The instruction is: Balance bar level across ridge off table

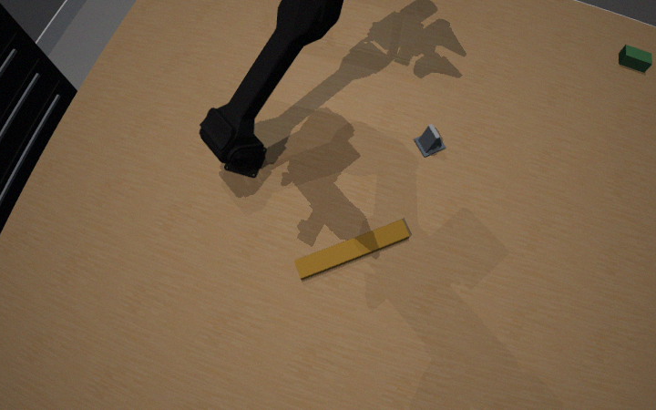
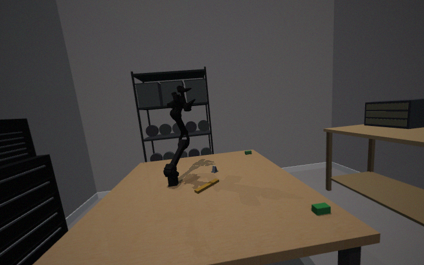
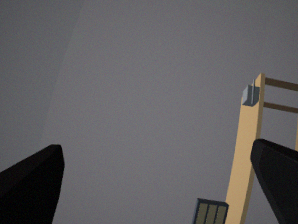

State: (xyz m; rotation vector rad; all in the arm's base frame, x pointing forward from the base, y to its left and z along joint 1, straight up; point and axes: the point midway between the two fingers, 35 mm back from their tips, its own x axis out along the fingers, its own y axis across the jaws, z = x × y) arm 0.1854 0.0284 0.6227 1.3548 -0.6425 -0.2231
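Now: gripper tip 62 cm above the yellow bar, 12 cm to the left of it and 3 cm short of it. Round my gripper tip: green block (62 cm below, 53 cm ahead, 49 cm to the left).
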